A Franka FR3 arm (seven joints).
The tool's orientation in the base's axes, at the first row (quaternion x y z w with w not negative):
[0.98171 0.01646 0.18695 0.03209]
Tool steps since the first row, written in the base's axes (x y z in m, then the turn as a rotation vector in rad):
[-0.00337 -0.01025 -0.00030 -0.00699 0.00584 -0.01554]
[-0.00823 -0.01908 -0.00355 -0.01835 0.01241 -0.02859]
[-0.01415 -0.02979 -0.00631 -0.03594 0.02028 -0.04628]
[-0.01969 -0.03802 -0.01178 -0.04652 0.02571 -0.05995]
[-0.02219 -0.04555 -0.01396 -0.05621 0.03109 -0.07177]
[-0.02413 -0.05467 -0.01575 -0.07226 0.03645 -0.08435]
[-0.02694 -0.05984 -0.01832 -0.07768 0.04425 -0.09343]
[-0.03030 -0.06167 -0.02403 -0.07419 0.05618 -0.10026]
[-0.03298 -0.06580 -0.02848 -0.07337 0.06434 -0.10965]
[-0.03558 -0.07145 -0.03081 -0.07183 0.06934 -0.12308]
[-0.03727 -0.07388 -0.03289 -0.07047 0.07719 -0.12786]
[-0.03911 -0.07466 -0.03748 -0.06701 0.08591 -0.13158]
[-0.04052 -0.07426 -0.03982 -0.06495 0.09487 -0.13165]
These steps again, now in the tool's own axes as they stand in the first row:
[-0.00370 0.01013 -0.00038 -0.01193 -0.00704 0.01152]
[-0.00980 0.01862 0.00135 -0.02697 -0.01473 0.01907]
[-0.01678 0.02899 0.00234 -0.04945 -0.02416 0.02857]
[-0.02430 0.03671 0.00585 -0.06405 -0.03073 0.03705]
[-0.02775 0.04402 0.00738 -0.07714 -0.03711 0.04415]
[-0.03062 0.05295 0.00884 -0.09643 -0.04366 0.04961]
[-0.03440 0.05787 0.01049 -0.10444 -0.05217 0.05560]
[-0.03969 0.05923 0.01465 -0.10317 -0.06448 0.06254]
[-0.04400 0.06299 0.01803 -0.10548 -0.07325 0.07109]
[-0.04752 0.06841 0.01956 -0.10874 -0.07913 0.08384]
[-0.04996 0.07066 0.02100 -0.10888 -0.08726 0.08833]
[-0.05338 0.07108 0.02463 -0.10664 -0.09615 0.09256]
[-0.05553 0.07049 0.02626 -0.10435 -0.10505 0.09287]

